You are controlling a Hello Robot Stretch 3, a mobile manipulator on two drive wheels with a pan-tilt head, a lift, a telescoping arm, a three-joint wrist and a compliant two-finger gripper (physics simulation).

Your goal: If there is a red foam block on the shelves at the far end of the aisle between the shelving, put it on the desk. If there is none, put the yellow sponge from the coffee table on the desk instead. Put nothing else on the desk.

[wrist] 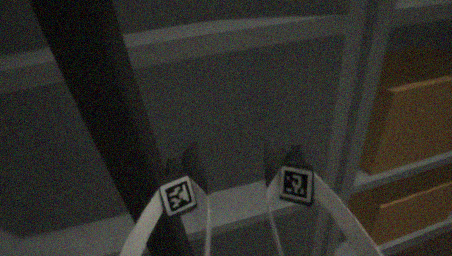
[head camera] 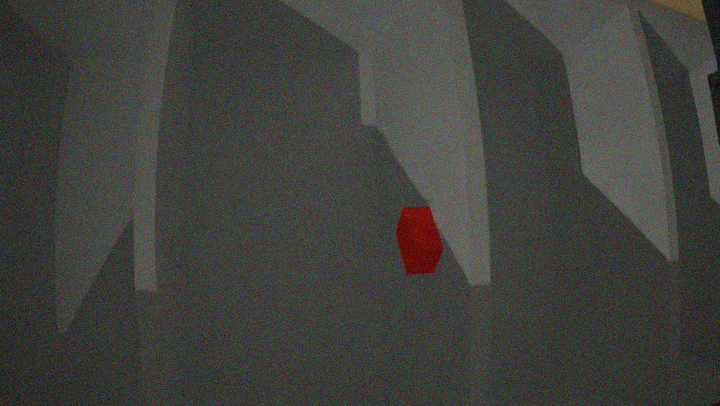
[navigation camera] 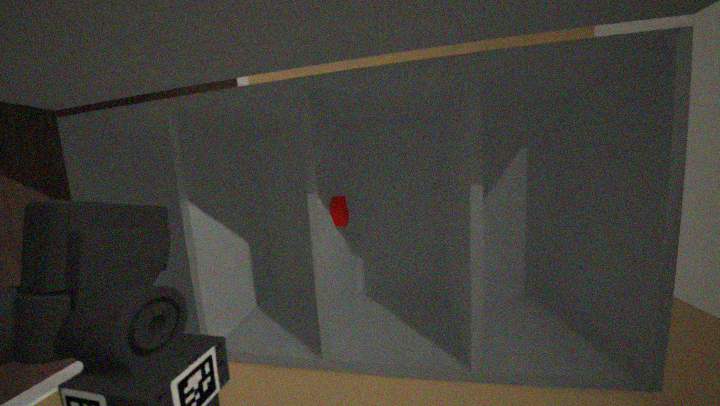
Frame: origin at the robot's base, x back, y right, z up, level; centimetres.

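Where they show: gripper, fingertip midpoint: [wrist: 233, 155].
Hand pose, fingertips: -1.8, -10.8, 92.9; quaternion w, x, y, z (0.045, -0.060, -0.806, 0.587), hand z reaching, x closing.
Observation:
After its pixels a point has its place, as x, y, z.
A red block [head camera: 419, 241] @[3.4, 84.2, 102.7] [navigation camera: 338, 211] @[3.4, 84.2, 102.1] is in a grey shelving unit [head camera: 476, 226] @[4.8, 73.3, 98.0] [navigation camera: 476, 277] @[22.1, 74.0, 143.1], close to one of its dividers. In the head view it is right of the middle, and in the navigation view it is near the centre. The red block does not show in the wrist view. My gripper [wrist: 233, 155] @[-1.8, -10.8, 92.9] is open, with a gap between its fingertips and nothing held. Grey panels lie beyond the fingers. The fingers do not show in the head or navigation view. The desk, the coffee table and the yellow sponge do not show.
My dark wrist housing [navigation camera: 121, 252] @[-1.9, 15.7, 106.7] fills the lower left of the navigation view. A tan floor strip [navigation camera: 403, 393] @[56.1, 70.8, 121.8] runs below the shelving. In the wrist view, a dark band [wrist: 100, 100] crosses the left side, and orange-brown boxes [wrist: 415, 120] @[-56.6, -38.1, 70.1] stand between grey boards at right.

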